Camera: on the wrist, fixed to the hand. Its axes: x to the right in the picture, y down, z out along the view.
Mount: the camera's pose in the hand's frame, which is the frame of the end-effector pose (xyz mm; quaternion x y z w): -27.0 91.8 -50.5 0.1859 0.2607 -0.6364 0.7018
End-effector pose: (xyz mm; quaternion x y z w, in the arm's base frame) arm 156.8 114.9 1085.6 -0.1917 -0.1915 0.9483 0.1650
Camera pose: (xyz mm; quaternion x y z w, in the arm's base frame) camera 179.9 39.5 1011.5 -0.2292 -0.0371 0.5461 0.8049
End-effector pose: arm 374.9 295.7 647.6 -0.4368 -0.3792 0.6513 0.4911
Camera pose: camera 397.8 251.6 551.5 -0.1437 -0.2950 0.1012 0.9392
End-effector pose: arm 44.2 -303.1 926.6 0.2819 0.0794 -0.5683 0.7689
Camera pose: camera 129.3 -236.4 928.2 0.4384 0.3299 -0.8294 0.1048
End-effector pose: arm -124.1 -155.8 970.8 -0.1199 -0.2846 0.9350 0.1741
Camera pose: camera -106.8 -213.0 880.6 -0.1144 -0.0568 0.5670 0.8137
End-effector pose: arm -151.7 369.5 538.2 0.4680 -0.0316 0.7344 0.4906
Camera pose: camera -251.5 328.9 528.4 0.2483 0.5401 0.3310 0.7329
